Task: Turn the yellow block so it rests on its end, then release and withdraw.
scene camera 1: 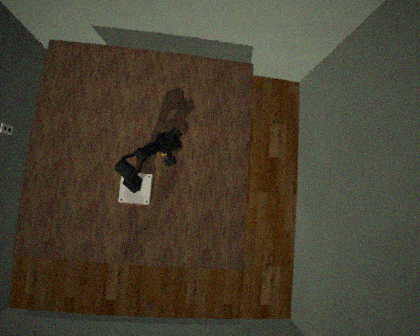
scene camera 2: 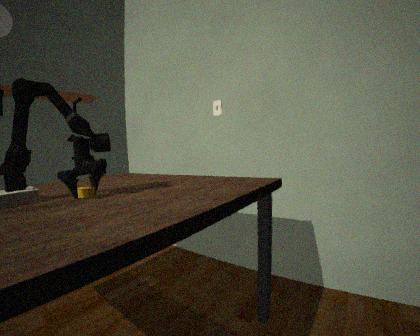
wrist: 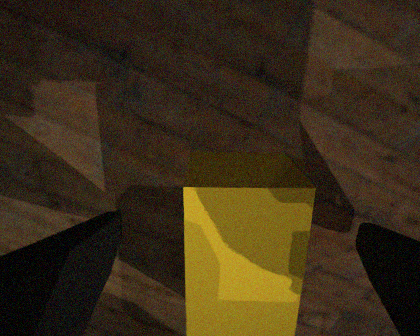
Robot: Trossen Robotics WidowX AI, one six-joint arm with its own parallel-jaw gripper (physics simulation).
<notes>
I see my gripper and a yellow block.
My gripper shows as well in the wrist view.
</notes>
